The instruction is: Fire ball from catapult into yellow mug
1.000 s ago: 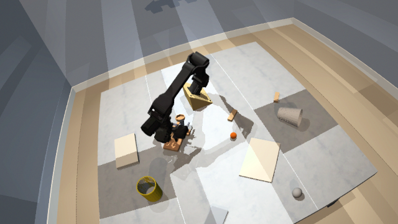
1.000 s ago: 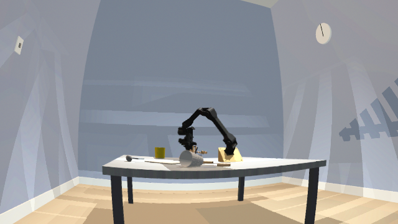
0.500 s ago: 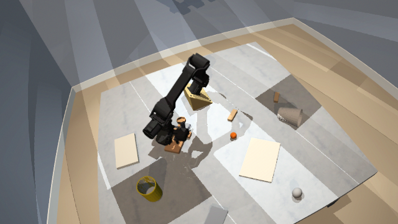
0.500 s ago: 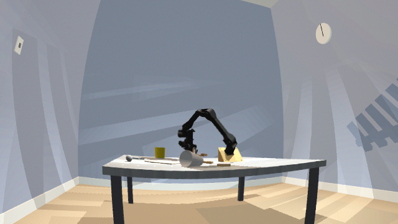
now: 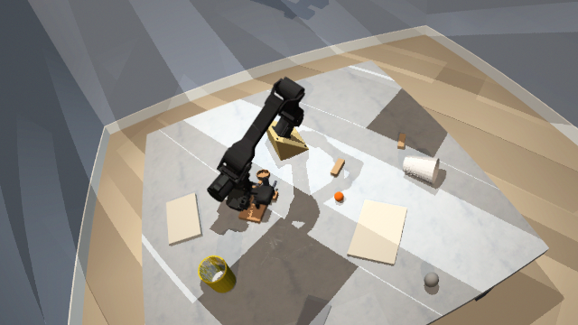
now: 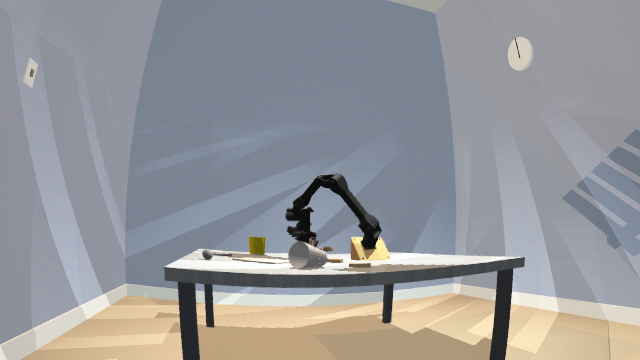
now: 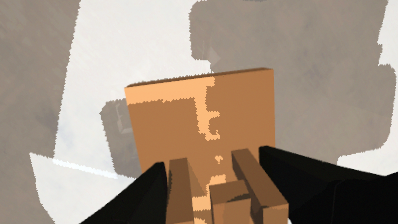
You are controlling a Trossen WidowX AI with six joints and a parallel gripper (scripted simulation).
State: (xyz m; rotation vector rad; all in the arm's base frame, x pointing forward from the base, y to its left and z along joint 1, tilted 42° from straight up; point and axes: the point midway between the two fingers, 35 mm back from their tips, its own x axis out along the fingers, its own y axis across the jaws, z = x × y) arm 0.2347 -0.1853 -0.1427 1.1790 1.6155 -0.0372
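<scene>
Now: gripper tip 27 cm to the right of the orange ball, 12 cm short of it and 2 cm above it. From my gripper tip the other things lie so: catapult 6 cm to the left, 4 cm behind, 2 cm above; yellow mug 20 cm ahead, 19 cm to the right, 1 cm below; flat tan board 31 cm to the left, 30 cm ahead, 3 cm below.
</scene>
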